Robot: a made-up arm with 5 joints.
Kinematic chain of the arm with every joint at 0, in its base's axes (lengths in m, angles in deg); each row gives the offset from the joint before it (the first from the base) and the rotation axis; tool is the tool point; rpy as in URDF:
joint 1: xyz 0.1 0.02 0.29 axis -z
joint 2: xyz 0.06 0 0.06 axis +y
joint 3: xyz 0.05 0 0.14 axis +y
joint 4: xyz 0.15 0.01 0 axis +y
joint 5: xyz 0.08 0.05 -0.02 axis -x
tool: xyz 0.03 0 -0.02 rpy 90 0 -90
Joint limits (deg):
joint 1: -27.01..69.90
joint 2: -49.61..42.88
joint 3: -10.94..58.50
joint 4: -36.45..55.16
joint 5: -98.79..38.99
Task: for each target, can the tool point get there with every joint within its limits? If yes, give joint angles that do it. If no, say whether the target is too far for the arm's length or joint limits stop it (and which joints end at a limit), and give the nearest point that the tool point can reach.
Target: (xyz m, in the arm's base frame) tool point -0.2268 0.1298 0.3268
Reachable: no: joint limits stop it (at a limit: joint 1, joint 2, joint 3, joint 4) | nearest point 0.1089 0.1076 0.2592 | short by 0.343 m
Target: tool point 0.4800 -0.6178 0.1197
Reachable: no: too far | nearest point 0.3188 -0.3473 0.2846 | short by 0.355 m
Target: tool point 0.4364 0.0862 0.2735
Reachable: yes | joints 2.35 19.72 26.47 -9.65 -84.32
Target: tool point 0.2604 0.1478 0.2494
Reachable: yes | joints -17.91 6.31 47.26 29.48 -37.98
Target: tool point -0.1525 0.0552 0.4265
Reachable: no: joint limits stop it (at a limit: joint 1, joint 2, joint 3, joint 4) | nearest point 0.1108 0.0997 0.2636 | short by 0.313 m
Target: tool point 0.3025 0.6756 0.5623
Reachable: no: too far | nearest point 0.4120 0.2688 0.5180 | short by 0.424 m
